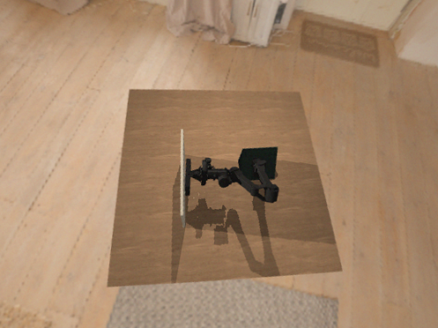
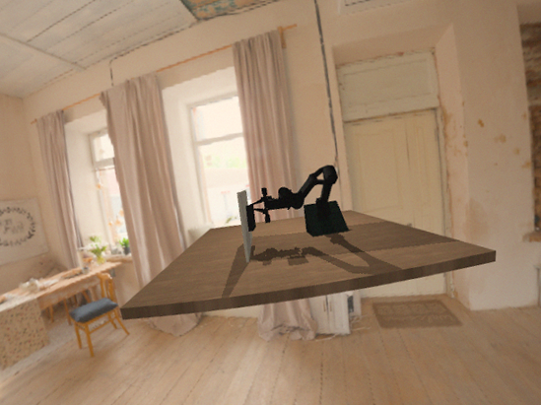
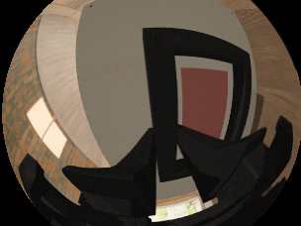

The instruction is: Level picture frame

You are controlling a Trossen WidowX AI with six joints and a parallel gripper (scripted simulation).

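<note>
Now: gripper tip 1 cm short of the picture frame and 6 cm above it. Also, from my gripper tip: wall panel: 2 cm ahead, 1 cm to the left, 6 cm below.
</note>
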